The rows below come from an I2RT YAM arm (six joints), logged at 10 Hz.
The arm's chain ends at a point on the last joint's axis. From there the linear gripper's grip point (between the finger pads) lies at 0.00 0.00 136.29 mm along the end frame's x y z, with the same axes.
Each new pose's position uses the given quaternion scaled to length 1; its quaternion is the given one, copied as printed.
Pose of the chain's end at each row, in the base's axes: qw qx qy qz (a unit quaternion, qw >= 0); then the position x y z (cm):
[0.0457, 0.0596, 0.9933, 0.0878, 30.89, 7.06, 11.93]
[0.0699, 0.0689, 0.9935, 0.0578, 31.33, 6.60, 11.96]
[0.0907, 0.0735, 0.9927, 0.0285, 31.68, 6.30, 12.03]
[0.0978, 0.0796, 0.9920, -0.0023, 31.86, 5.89, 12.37]
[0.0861, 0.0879, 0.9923, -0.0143, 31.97, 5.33, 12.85]
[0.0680, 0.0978, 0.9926, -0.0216, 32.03, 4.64, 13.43]
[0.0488, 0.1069, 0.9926, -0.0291, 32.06, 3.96, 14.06]
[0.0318, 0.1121, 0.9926, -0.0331, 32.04, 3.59, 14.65]
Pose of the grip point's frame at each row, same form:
[0.0457, 0.0596, 0.9933, 0.0878, 32.27, 9.36, -1.43]
[0.0699, 0.0689, 0.9935, 0.0578, 33.33, 8.03, -1.44]
[0.0907, 0.0735, 0.9927, 0.0285, 34.19, 6.89, -1.35]
[0.0978, 0.0796, 0.9920, -0.0023, 34.50, 5.62, -1.00]
[0.0861, 0.0879, 0.9923, -0.0143, 34.26, 4.74, -0.57]
[0.0680, 0.0978, 0.9926, -0.0216, 33.81, 3.87, -0.06]
[0.0488, 0.1069, 0.9926, -0.0291, 33.30, 3.03, 0.52]
[0.0318, 0.1121, 0.9926, -0.0331, 32.80, 2.60, 1.08]

